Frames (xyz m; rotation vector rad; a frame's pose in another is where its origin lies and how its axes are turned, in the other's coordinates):
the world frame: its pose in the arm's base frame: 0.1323 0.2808 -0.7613 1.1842 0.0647 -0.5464
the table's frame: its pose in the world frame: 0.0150 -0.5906 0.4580 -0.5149 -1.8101 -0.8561
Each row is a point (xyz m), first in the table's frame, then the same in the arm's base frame.
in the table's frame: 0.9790 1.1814 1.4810
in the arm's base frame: -0.0482 -0.4643 1.0234
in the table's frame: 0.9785 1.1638 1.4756
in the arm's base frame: -0.0613 -0.4609 1.0109
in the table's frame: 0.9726 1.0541 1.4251
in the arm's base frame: -0.1389 -0.4487 0.9190
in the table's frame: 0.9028 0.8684 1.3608
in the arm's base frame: -0.2396 -0.3734 0.7526
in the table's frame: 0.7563 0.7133 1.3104
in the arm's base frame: -0.2741 -0.2477 0.5764
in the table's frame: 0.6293 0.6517 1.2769
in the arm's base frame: -0.2468 -0.1587 0.4651
